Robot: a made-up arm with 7 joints. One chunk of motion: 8 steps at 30 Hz.
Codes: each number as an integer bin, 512 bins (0 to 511) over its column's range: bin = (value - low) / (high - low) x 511, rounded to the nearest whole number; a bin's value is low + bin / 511 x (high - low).
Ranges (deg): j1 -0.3..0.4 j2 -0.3..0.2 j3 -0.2..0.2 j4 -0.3..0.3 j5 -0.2..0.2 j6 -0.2..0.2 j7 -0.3..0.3
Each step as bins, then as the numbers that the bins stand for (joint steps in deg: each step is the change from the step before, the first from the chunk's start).
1 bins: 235 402 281 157 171 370 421
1 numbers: 0.022 0.093 0.020 -0.116 -0.066 0.090 0.194
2 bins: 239 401 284 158 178 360 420
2 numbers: 0.027 0.092 0.022 -0.114 -0.061 0.082 0.193
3 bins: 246 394 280 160 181 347 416
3 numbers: 0.037 0.086 0.019 -0.112 -0.058 0.072 0.188
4 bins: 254 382 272 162 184 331 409
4 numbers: 0.048 0.074 0.013 -0.110 -0.056 0.059 0.180
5 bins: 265 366 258 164 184 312 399
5 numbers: 0.063 0.058 0.002 -0.107 -0.056 0.044 0.168
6 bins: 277 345 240 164 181 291 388
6 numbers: 0.079 0.038 -0.012 -0.107 -0.058 0.028 0.156
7 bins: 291 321 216 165 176 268 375
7 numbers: 0.099 0.014 -0.031 -0.106 -0.062 0.010 0.140
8 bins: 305 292 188 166 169 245 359
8 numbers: 0.118 -0.014 -0.053 -0.105 -0.068 -0.008 0.122
